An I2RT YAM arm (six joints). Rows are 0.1 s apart.
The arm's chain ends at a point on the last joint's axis. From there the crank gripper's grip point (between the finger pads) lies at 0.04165 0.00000 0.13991 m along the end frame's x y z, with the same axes.
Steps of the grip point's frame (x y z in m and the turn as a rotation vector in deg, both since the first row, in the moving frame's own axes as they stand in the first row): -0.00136, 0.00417, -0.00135, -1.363, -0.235, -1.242; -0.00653, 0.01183, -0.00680, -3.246, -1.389, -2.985; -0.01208, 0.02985, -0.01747, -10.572, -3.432, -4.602; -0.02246, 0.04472, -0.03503, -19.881, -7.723, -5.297; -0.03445, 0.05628, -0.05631, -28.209, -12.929, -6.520; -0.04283, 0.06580, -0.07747, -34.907, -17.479, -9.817; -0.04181, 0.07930, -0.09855, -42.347, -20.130, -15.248; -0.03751, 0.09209, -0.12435, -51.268, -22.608, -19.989; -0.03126, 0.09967, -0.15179, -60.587, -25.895, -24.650; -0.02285, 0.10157, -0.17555, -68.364, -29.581, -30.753; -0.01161, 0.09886, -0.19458, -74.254, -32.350, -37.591; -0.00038, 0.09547, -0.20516, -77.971, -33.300, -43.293
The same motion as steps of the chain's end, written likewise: -0.00081, 0.00174, -0.00149, -1.363, -0.235, -1.242; -0.00328, 0.00596, -0.00760, -3.246, -1.389, -2.985; -0.00459, 0.00698, -0.01763, -10.572, -3.432, -4.602; -0.00573, -0.00071, -0.03159, -19.881, -7.723, -5.297; -0.00699, -0.00865, -0.04637, -28.209, -12.929, -6.520; -0.00813, -0.01326, -0.06008, -34.907, -17.479, -9.817; -0.00763, -0.01327, -0.07126, -42.347, -20.130, -15.248; -0.00637, -0.01524, -0.08282, -51.268, -22.608, -19.989; -0.00364, -0.02080, -0.09311, -60.587, -25.895, -24.650; -0.00030, -0.02708, -0.10192, -68.364, -29.581, -30.753; 0.00339, -0.03341, -0.11038, -74.254, -32.350, -37.591; 0.00648, -0.03707, -0.11556, -77.971, -33.300, -43.293
